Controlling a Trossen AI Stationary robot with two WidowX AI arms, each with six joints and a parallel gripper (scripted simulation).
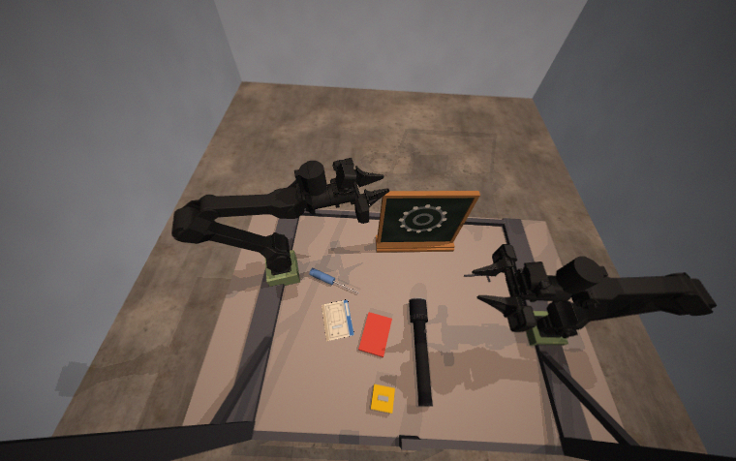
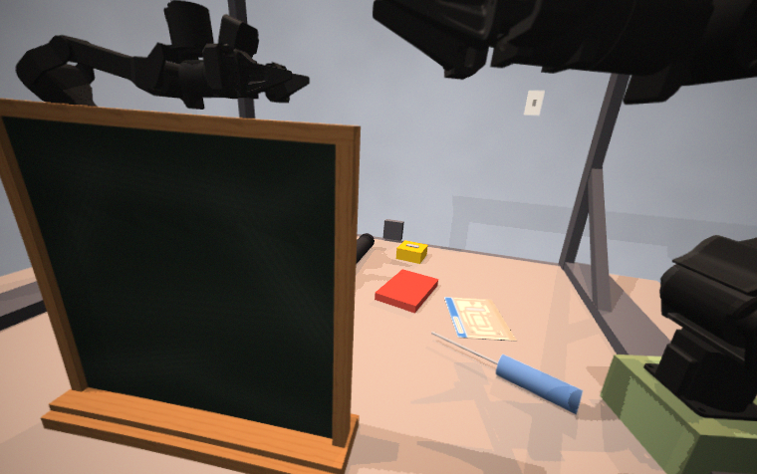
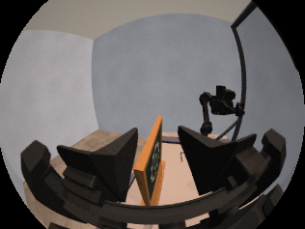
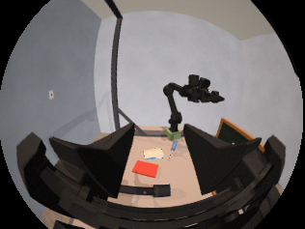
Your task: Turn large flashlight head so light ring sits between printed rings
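The yellow block lies 34 cm below my right hand, 25 cm behind it and 17 cm to the left of it. Round my right hand: red block (36 cm below, 22 cm to the left, 8 cm behind); printed card (36 cm to the left, 36 cm below, 6 cm behind); small hex key (36 cm below, 21 cm ahead, 12 cm to the right).
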